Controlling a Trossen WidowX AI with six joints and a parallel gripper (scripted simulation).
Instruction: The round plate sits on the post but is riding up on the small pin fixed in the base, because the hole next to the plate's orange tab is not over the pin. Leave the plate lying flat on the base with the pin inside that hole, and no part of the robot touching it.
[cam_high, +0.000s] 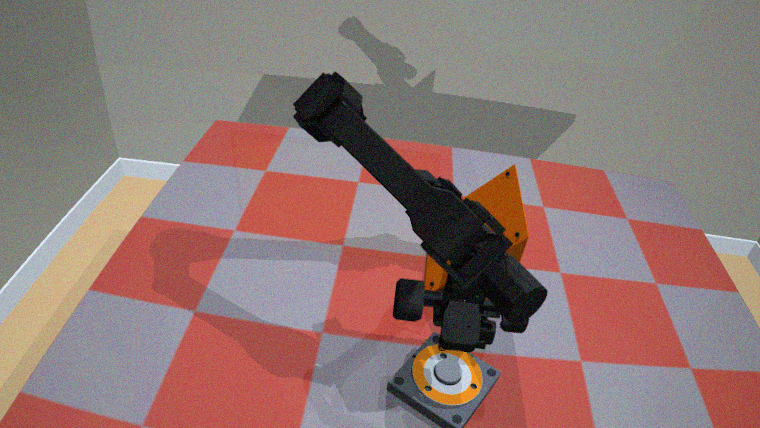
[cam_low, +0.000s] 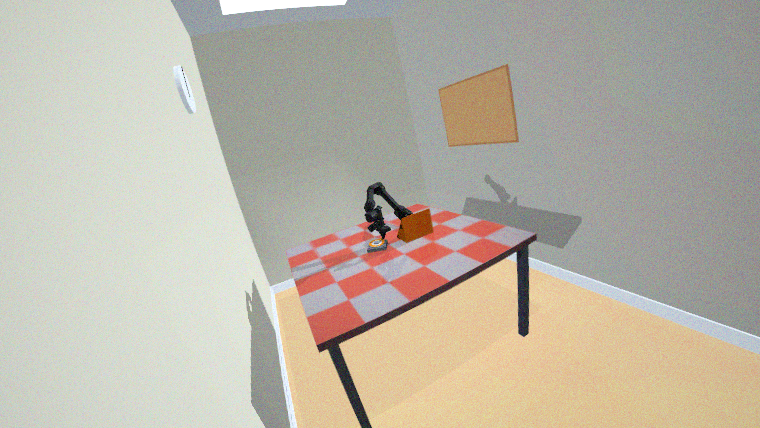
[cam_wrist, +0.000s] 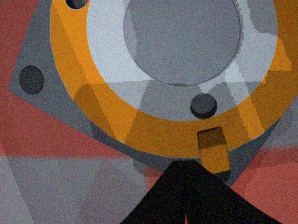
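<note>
My gripper tip is 30 mm short of the round plate, 10 mm to the left of it and 10 mm above it. Round my gripper tip: square grey base: 50 mm ahead, 20 mm below, 10 mm to the right.
</note>
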